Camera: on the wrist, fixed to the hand. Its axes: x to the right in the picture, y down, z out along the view.
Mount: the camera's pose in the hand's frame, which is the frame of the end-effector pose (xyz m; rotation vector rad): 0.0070 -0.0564 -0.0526 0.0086 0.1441 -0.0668
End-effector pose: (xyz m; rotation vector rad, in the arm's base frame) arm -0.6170 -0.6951 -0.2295 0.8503 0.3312 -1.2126
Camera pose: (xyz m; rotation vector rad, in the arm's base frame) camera -0.6552 -0.6673 -0.2908 0.9427 0.4745 -1.2179
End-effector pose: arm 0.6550 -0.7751 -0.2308 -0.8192 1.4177 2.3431
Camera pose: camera 0.6950 -0.7946 -0.2942 -1.0352 1.4313 2.2666
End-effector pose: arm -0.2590 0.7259 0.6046 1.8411 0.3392 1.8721
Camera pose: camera -0.3012 0.7857 0.5793 1.6831 0.4532 1.9645
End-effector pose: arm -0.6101 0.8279 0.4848 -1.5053 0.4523 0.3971
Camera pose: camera -0.5771 0.7734 0.5288 -1.5424 0.5149 0.2349
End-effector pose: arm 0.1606 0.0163 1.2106 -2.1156 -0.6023 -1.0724
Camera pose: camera 0.1005 0.0151 1.2594 -2.0027 -0.6103 -1.2450
